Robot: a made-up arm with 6 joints. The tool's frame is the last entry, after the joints. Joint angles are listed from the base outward. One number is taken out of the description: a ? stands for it. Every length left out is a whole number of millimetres.
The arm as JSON. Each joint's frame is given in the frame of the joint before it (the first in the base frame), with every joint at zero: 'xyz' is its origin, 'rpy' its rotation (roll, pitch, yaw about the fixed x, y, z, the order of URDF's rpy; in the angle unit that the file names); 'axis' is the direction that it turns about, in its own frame. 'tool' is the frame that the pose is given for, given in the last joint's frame.
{
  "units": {
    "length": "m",
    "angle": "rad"
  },
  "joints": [
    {
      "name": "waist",
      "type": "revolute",
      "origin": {
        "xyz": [
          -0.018,
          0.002,
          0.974
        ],
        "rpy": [
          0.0,
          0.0,
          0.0
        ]
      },
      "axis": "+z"
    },
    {
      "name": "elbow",
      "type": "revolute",
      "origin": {
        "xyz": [
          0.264,
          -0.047,
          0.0
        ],
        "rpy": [
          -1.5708,
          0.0,
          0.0
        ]
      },
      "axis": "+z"
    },
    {
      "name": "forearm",
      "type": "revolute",
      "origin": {
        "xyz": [
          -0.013,
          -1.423,
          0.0
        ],
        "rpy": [
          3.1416,
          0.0,
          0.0
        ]
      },
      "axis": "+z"
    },
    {
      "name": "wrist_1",
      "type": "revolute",
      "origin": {
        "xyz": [
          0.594,
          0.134,
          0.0
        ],
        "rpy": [
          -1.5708,
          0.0,
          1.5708
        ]
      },
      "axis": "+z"
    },
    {
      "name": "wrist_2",
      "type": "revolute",
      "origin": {
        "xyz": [
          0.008,
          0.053,
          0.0
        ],
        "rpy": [
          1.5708,
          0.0,
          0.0
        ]
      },
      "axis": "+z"
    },
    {
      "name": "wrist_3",
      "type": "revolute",
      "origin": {
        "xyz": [
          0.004,
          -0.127,
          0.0
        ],
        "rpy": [
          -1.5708,
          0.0,
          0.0
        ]
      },
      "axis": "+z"
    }
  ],
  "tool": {
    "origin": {
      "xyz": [
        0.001,
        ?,
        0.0
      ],
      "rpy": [
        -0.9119,
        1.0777,
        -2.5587
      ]
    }
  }
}
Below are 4 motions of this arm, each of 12 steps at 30 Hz.
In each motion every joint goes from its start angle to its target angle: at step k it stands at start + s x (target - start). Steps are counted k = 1, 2, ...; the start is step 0. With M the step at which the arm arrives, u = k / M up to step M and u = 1 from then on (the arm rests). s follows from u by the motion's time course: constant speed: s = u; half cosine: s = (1 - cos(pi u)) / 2; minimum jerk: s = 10 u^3 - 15 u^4 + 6 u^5.
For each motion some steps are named. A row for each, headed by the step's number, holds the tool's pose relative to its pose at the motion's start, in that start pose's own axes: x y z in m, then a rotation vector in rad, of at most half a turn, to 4 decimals.
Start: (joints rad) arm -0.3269 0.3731 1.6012 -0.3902 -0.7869 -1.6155
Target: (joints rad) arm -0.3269 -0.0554 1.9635 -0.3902 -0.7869 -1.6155
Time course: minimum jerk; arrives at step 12
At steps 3, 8, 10, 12:
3: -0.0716 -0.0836 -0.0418 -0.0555 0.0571 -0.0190
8: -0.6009 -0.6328 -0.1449 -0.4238 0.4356 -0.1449
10: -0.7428 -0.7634 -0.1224 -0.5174 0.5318 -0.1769
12: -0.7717 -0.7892 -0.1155 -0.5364 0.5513 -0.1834

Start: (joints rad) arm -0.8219 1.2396 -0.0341 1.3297 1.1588 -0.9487
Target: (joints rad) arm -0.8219 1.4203 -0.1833 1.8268 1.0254 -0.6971
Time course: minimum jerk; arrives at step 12
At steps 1, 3, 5, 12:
1: 0.0012 -0.0016 0.0005 -0.0018 0.0001 -0.0027
3: 0.0233 -0.0336 0.0092 -0.0380 0.0034 -0.0542
5: 0.0738 -0.1137 0.0278 -0.1320 0.0228 -0.1757
12: 0.1809 -0.3320 0.0597 -0.4118 0.1521 -0.4519

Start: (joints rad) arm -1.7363 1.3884 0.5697 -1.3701 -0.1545 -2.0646
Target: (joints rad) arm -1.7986 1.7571 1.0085 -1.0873 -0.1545 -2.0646
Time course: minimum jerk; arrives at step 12
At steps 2, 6, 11, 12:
2: 0.0082 0.0098 -0.0128 -0.0086 -0.0022 0.0009
6: 0.0955 0.1495 -0.1815 -0.1221 -0.0281 0.0134
11: 0.1449 0.3198 -0.3585 -0.2448 -0.0499 0.0283
12: 0.1452 0.3216 -0.3603 -0.2460 -0.0501 0.0285

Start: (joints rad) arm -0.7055 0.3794 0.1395 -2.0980 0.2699 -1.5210
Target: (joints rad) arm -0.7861 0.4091 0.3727 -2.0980 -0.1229 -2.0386
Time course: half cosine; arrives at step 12
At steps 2, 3, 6, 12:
2: 0.0053 -0.0120 0.0006 0.0422 -0.0129 -0.0250
3: 0.0111 -0.0265 0.0012 0.0922 -0.0289 -0.0534
6: 0.0320 -0.0920 0.0029 0.3143 -0.1087 -0.1632
12: 0.0471 -0.1863 0.0018 0.6226 -0.2436 -0.2676

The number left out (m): -0.026
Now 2 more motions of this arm.
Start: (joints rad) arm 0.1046 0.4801 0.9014 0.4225 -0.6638 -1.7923
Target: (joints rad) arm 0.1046 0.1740 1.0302 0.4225 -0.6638 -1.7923
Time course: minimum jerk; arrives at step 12
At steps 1, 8, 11, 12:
1: -0.0034 -0.0004 -0.0008 -0.0003 0.0022 0.0000
8: -0.5470 -0.0693 -0.0416 -0.0437 0.3407 0.0076
11: -0.6901 -0.0880 -0.0268 -0.0551 0.4291 0.0096
12: -0.6937 -0.0884 -0.0263 -0.0553 0.4313 0.0096

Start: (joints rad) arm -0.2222 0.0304 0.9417 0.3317 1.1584 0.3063
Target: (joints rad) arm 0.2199 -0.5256 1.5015 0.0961 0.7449 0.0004
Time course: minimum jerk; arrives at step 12
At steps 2, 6, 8, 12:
2: 0.0200 0.0491 0.0115 0.0296 -0.0169 0.0136
6: 0.1625 0.6595 0.3336 0.4421 -0.2266 0.1964
8: 0.1253 0.9627 0.6663 0.7106 -0.3418 0.3265
12: 0.0342 1.1236 0.9438 0.9014 -0.4155 0.4345

